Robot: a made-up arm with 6 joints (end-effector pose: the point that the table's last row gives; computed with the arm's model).
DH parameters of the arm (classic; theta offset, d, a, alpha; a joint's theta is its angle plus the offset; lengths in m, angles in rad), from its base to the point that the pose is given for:
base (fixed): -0.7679 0 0.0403 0
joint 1: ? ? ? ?
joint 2: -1.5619 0 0.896 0
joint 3: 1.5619 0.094 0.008 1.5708
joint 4: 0 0.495 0.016 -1.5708
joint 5: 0 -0.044 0.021 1.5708
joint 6: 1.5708 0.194 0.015 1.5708
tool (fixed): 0 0.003 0 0
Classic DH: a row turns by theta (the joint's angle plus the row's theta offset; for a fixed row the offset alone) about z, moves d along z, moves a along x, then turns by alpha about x.
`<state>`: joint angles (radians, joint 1 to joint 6).
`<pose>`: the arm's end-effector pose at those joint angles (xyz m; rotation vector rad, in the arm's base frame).
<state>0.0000 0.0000 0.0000 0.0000 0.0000 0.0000</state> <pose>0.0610 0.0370 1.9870 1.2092 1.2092 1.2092</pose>
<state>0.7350 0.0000 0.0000 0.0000 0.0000 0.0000</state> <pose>0.0091 0.0417 1.9870 0.7667 1.7267 1.7267</pose>
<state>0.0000 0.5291 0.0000 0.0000 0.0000 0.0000</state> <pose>0.8533 0.0370 1.7420 1.5873 1.5873 0.9106</pose>
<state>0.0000 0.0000 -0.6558 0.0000 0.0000 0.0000</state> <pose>-0.3691 0.0370 1.8733 0.7140 0.7140 1.4503</pose>
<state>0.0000 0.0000 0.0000 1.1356 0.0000 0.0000</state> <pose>0.0641 0.0901 1.9870 0.4379 1.9807 1.9806</pose>
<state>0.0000 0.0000 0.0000 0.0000 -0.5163 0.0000</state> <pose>-0.0379 0.0370 1.9735 0.8211 0.8211 1.4102</pose>
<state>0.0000 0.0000 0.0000 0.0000 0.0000 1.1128</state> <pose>0.0458 0.0313 1.9870 0.4585 1.9669 1.9669</pose>
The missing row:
joint 1: 0.7679 0.402 -0.024 -1.5708
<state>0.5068 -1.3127 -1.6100 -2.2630 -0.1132 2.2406</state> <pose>-0.9118 -0.4068 -0.0407 -0.6775 -1.3292 1.6881</pose>
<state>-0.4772 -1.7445 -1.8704 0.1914 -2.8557 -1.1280</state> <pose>-0.5853 0.3353 -0.0033 1.5394 -0.3220 -0.0104</pose>
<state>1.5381 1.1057 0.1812 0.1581 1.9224 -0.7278</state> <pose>-0.0202 1.1912 0.7180 -0.8798 1.8298 -1.8436</pose>
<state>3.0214 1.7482 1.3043 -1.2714 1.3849 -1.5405</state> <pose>-0.8241 0.1995 -0.2597 -0.4588 -1.3844 -0.1749</pose>
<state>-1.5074 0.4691 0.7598 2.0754 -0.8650 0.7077</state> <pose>0.0945 -1.0402 1.3204 0.2832 -0.2778 2.4622</pose>
